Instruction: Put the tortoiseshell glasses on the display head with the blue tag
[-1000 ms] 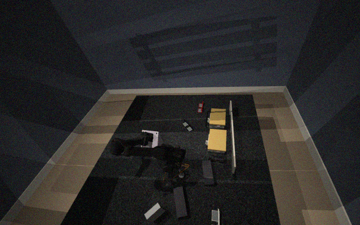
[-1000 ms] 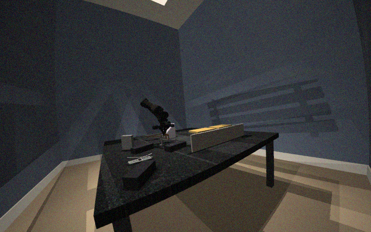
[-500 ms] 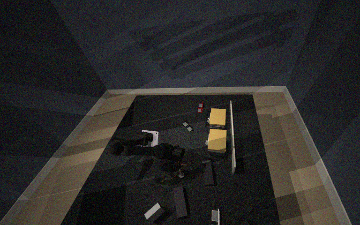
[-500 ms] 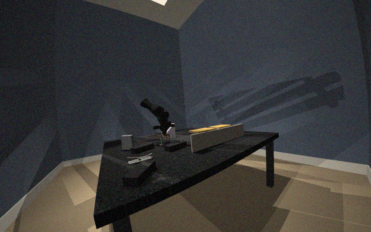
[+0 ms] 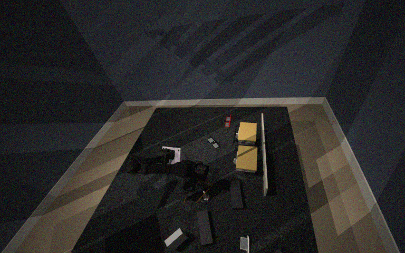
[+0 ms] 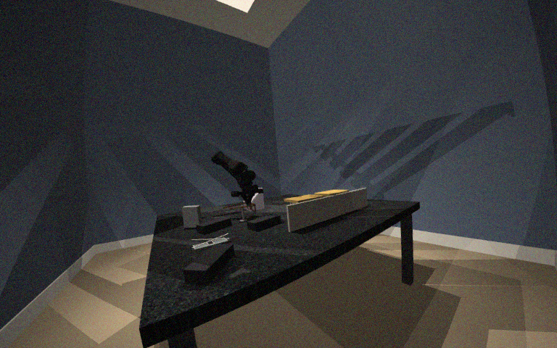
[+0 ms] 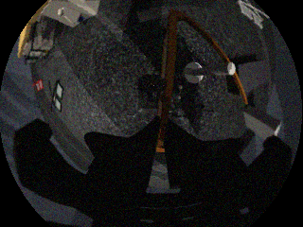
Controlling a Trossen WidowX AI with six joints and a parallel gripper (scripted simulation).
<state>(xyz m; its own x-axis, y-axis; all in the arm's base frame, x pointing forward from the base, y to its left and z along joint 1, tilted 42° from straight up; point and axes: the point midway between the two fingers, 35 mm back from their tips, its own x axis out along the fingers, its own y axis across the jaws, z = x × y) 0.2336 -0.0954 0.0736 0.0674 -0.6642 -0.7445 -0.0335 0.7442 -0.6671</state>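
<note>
The small white stand is 70 mm ahead of my gripper tip, 60 mm to the right of it and 40 mm below it. Round my gripper tip: grey box 320 mm to the right, 10 mm ahead; then long pale panel 370 mm ahead, 330 mm to the left, 10 mm below.
</note>
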